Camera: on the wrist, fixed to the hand. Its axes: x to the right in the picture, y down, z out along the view.
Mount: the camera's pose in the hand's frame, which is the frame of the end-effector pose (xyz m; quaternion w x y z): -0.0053 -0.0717 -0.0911 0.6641 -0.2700 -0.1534 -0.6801
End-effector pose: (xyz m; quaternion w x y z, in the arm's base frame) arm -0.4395 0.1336 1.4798 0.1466 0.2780 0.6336 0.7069
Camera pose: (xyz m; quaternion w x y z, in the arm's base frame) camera -0.4984 0.0675 1.4048 0.7504 -0.1774 0.3965 0.4982
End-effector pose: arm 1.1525 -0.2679 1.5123 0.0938 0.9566 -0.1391 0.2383
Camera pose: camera 1.1311 -0.1767 1.5808 0.4613 0.7411 0.4795 -0.0898
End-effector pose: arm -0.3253 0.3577 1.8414 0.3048 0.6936 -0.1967 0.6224
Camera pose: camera -0.3470 0.4708 1.8270 0.7828 0.6076 0.1263 0.0465
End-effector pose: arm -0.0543 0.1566 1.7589 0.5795 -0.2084 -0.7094 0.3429
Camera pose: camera 0.0422 0.1266 1.8160 0.4529 0.2402 -0.7943 -0.3260
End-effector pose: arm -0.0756 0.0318 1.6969 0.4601 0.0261 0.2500 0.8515
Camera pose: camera -0.0423 0.0234 1.5860 0.9301 -0.1463 -0.1167 0.3161
